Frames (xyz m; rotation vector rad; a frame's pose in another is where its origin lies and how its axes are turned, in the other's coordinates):
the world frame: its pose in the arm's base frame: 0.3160 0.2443 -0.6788 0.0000 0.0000 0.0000
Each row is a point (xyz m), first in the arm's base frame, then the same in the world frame.
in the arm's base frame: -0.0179 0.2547 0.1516
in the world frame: -0.3339 0.0104 0.8304
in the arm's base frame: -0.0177 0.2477 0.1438
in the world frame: -0.3337 0.0034 0.8226
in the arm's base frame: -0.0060 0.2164 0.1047
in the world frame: -0.3220 -0.0279 0.7835
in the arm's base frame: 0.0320 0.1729 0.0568
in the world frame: -0.2840 -0.0714 0.7356
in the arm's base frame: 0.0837 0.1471 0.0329
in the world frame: -0.2323 -0.0972 0.7117
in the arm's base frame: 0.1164 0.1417 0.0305
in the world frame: -0.1996 -0.1026 0.7093
